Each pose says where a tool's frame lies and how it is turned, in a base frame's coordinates. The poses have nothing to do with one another.
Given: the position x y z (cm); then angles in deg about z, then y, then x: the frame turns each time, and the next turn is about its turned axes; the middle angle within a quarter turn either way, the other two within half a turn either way.
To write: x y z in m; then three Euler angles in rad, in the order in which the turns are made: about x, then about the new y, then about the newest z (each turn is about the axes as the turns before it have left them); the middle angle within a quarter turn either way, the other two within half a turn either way. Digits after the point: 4 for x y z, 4 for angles.
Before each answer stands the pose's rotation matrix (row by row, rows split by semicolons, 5 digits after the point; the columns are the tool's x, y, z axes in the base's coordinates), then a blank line. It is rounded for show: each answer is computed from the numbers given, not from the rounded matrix.
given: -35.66 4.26 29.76 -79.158 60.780 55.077
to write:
0.09182 0.69686 -0.71131; -0.47945 -0.59513 -0.64494; -0.87275 0.40026 0.27946

-0.3566 0.0426 0.2976 1.1619 -0.7914 -1.4398
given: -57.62 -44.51 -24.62 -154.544 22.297 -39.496
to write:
-0.83540 0.54956 0.00902; -0.39768 -0.59303 -0.70012; -0.37941 -0.58847 0.71397

-0.5762 -0.4451 -0.2462 0.7756 0.0090 -2.5597
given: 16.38 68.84 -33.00 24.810 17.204 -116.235
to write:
0.86709 -0.05533 -0.49507; 0.40084 -0.51258 0.75934; -0.29577 -0.85686 -0.42228

0.1638 0.6884 -0.3300 -2.0783 -0.5179 0.0637
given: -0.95 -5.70 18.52 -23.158 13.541 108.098
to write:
0.89387 0.08246 -0.44069; -0.38234 -0.37314 -0.84533; -0.23414 0.92410 -0.30201

-0.0095 -0.0570 0.1852 1.9139 -0.4564 -0.0920
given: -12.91 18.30 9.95 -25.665 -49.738 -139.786
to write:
0.58252 0.11334 0.80487; -0.27991 -0.90169 0.32956; 0.76310 -0.41727 -0.49353

-0.1291 0.1830 0.0995 -2.5528 0.9355 -0.1922
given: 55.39 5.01 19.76 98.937 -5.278 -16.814
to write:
-0.15469 -0.94976 -0.27207; 0.98367 -0.12242 -0.13192; 0.09199 -0.28804 0.95319

0.5539 0.0501 0.1976 0.1375 -0.2755 1.7323
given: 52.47 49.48 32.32 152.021 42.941 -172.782
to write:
-0.64649 0.54102 0.53791; 0.34344 0.83596 -0.42803; -0.68124 -0.09198 -0.72625

0.5247 0.4948 0.3232 2.6090 0.5680 -2.4448
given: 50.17 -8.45 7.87 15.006 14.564 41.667
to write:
0.93486 -0.03195 0.35357; 0.25060 0.76483 -0.59349; -0.25146 0.64344 0.72302

0.5017 -0.0845 0.0787 0.6873 0.3614 0.0342
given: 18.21 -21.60 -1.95 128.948 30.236 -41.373
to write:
-0.54310 -0.37439 -0.75158; 0.67192 -0.73058 -0.12160; -0.50356 -0.57104 0.64833

0.1821 -0.2160 -0.0195 0.1854 -0.8505 2.5380
